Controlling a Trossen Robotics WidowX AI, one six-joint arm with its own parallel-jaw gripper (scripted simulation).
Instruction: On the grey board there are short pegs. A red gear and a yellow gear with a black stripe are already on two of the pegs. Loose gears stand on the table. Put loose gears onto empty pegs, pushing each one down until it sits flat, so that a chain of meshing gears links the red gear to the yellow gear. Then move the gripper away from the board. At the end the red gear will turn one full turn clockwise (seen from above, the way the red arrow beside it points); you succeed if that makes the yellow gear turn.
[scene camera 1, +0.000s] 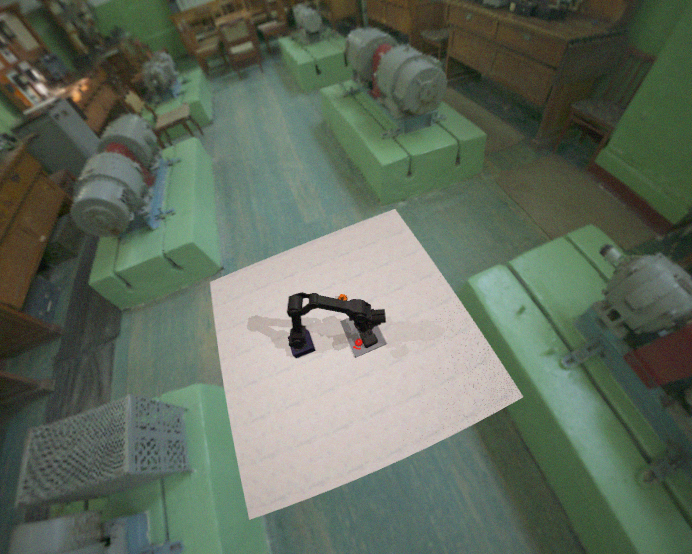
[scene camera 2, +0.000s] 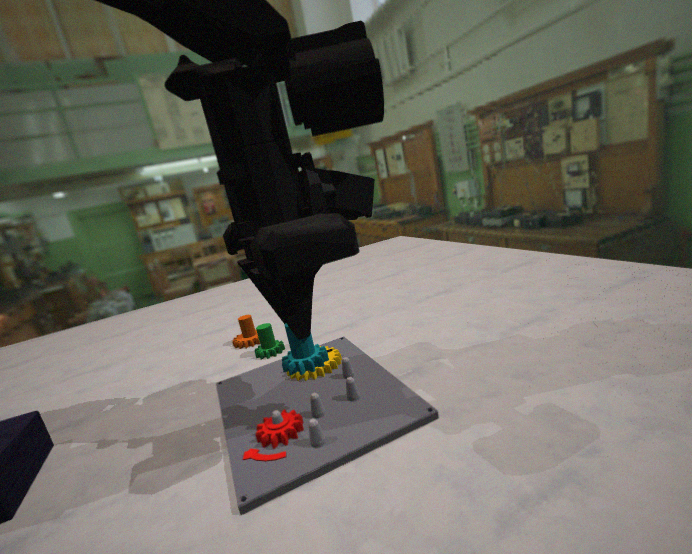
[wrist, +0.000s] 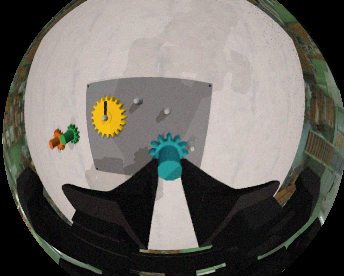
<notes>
The gripper (scene camera 2: 299, 334) holds a teal gear (scene camera 2: 304, 355). Further things: a yellow gear (wrist: 110, 107).
The teal gear also shows in the wrist view (wrist: 168, 151). The gripper shows as well in the wrist view (wrist: 169, 163). Scene camera 1 misses the teal gear, which is hidden by the gripper.
</notes>
